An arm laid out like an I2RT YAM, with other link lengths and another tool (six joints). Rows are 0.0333 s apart.
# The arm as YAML. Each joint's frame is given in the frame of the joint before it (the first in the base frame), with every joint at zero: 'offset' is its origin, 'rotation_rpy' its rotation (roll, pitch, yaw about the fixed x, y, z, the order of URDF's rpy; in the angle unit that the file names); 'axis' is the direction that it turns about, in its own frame. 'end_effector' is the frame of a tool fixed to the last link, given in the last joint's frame.
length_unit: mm
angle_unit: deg
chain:
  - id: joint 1
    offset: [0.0, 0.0, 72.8]
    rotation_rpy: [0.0, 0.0, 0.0]
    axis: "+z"
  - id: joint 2
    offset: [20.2, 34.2, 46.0]
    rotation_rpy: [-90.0, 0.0, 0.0]
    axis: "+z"
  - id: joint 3
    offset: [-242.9, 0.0, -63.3]
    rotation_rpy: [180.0, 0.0, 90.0]
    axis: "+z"
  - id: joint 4
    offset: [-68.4, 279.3, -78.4]
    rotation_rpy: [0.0, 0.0, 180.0]
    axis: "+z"
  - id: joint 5
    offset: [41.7, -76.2, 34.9]
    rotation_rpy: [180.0, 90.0, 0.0]
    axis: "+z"
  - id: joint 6
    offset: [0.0, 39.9, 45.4]
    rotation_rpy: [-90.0, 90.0, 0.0]
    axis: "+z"
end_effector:
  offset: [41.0, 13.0, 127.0]
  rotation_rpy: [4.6, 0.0, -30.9]
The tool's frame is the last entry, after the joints.
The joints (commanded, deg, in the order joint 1, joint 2, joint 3, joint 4, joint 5, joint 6), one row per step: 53.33 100.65 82.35 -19.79 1.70 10.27; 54.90 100.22 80.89 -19.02 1.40 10.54; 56.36 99.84 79.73 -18.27 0.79 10.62; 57.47 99.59 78.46 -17.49 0.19 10.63; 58.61 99.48 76.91 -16.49 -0.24 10.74; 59.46 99.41 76.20 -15.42 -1.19 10.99; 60.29 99.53 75.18 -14.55 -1.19 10.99; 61.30 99.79 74.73 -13.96 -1.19 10.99; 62.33 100.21 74.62 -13.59 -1.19 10.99; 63.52 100.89 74.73 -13.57 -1.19 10.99; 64.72 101.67 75.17 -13.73 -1.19 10.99; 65.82 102.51 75.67 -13.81 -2.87 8.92; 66.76 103.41 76.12 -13.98 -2.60 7.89; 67.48 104.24 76.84 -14.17 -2.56 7.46
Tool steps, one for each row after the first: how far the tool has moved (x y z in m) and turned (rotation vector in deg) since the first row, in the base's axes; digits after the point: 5 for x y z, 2 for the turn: -0.01450 0.00742 -0.00593 0.03 0.47 1.64; -0.02863 0.01509 -0.00983 0.25 0.85 3.53; -0.04016 0.02038 -0.01577 0.26 1.30 5.10; -0.05173 0.02497 -0.02459 0.08 1.85 6.50; -0.06082 0.03088 -0.02639 0.86 2.26 7.95; -0.06829 0.03400 -0.03310 0.62 2.42 8.77; -0.07672 0.03894 -0.03723 0.50 2.49 9.78; -0.08508 0.04445 -0.04073 0.34 2.59 10.81; -0.09487 0.05064 -0.04607 -0.15 2.89 11.98; -0.10458 0.05734 -0.05020 -0.61 3.15 13.17; -0.11884 0.06707 -0.05382 -1.26 2.90 16.88; -0.12644 0.07243 -0.05880 -2.29 2.38 18.26; -0.13212 0.07766 -0.06114 -2.74 2.21 19.22
